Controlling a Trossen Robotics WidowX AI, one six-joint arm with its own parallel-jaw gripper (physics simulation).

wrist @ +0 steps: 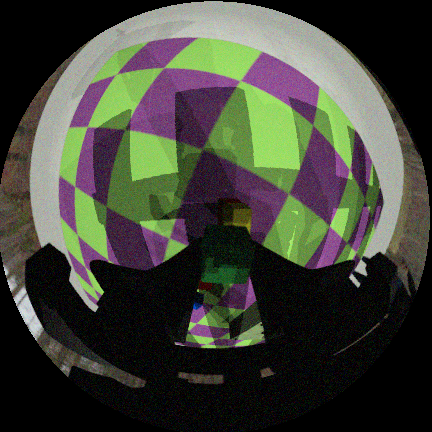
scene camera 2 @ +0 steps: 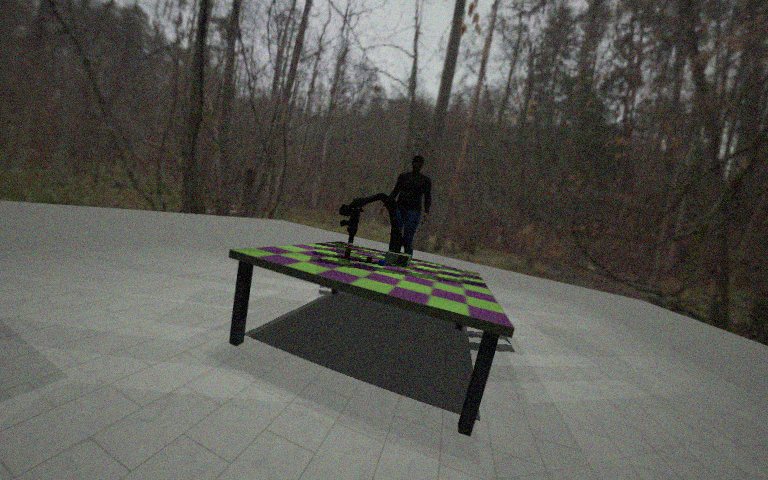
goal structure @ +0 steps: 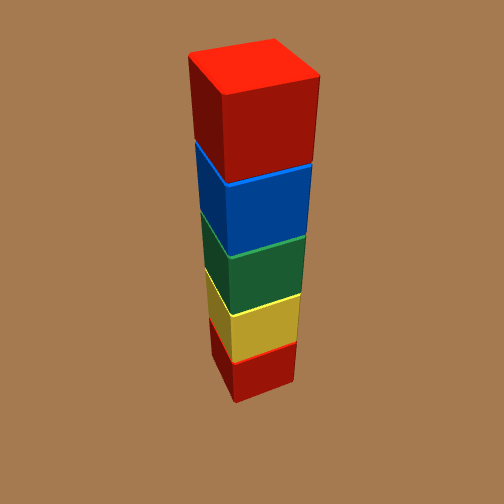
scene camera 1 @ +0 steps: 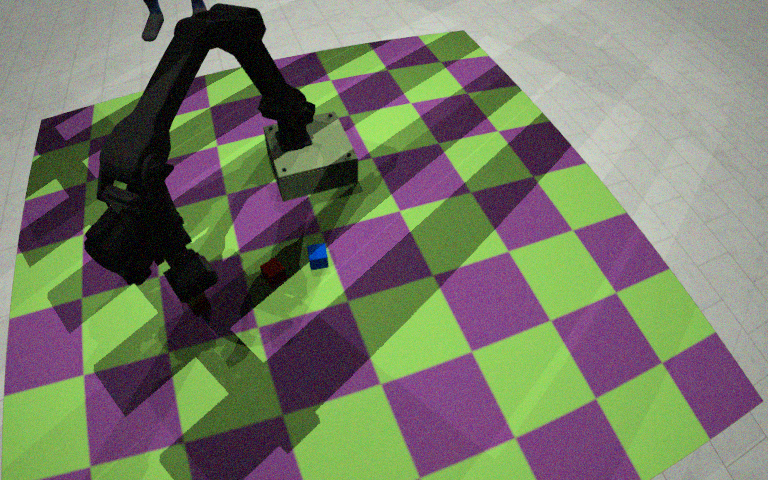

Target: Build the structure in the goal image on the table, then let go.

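Pixels of known places: gripper, fingertip midpoint: (wrist: 224,242) (scene camera 2: 350,241); arm's base at its link origin: (scene camera 2: 396,252) (scene camera 1: 293,138).
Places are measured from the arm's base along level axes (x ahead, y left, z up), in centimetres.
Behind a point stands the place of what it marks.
My gripper (scene camera 1: 193,295) (scene camera 2: 350,242) {y -26.5, x 28.8, z 3.5 cm} (wrist: 224,242) {y -26.5, x 28.8, z 3.5 cm} is shut on a green cube (wrist: 225,257) {y -26.9, x 29.1, z 6.1 cm}, which shows in the wrist view between the dark fingers. Beneath it a yellow cube (wrist: 242,217) {y -28.0, x 26.9, z -0.7 cm} sits on a dark red cube (scene camera 1: 203,309) (wrist: 230,203); in scene view 1 the gripper hides the yellow cube. The green cube is low and close over the yellow one; whether they touch I cannot tell. A second red cube (scene camera 1: 272,270) {y -12.5, x 27.3, z -3.9 cm} (wrist: 205,286) {y -12.1, x 26.0, z -3.9 cm} lies in shadow on the table, apart from the stack. A blue cube (scene camera 1: 318,256) {y -4.0, x 27.5, z -4.0 cm} (scene camera 2: 381,262) {y -3.9, x 28.0, z -5.2 cm} (wrist: 198,304) {y -4.7, x 25.3, z -4.0 cm} lies to its right in scene view 1.
The arm's grey base box (scene camera 1: 317,161) {y 2.6, x 8.3, z -0.1 cm} stands on the green and purple checkered table (scene camera 1: 498,294) {y 23.6, x 45.4, z -7.2 cm} (scene camera 2: 407,294) {y 19.4, x 78.5, z -7.2 cm}, behind the loose cubes in scene view 1. Dark shadows cross the table around the gripper. A person (scene camera 2: 414,192) stands beyond the table.
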